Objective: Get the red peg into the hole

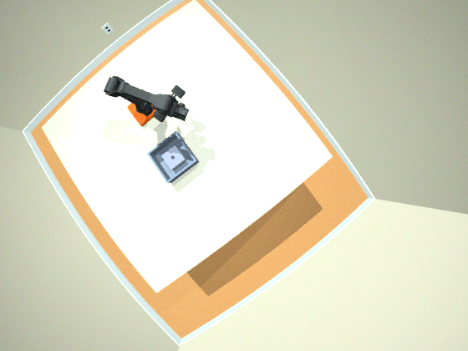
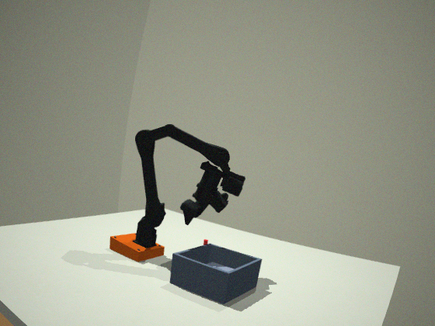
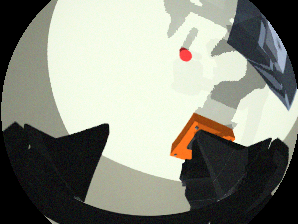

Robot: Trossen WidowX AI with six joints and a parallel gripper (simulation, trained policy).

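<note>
The red peg is 70 mm ahead of my gripper tip, 10 mm to the right of it and 100 mm below it. Also, from my gripper tip: grey-blue box: 200 mm ahead, 190 mm to the right, 110 mm below; pale plate: 200 mm ahead, 190 mm to the right, 90 mm below.
</note>
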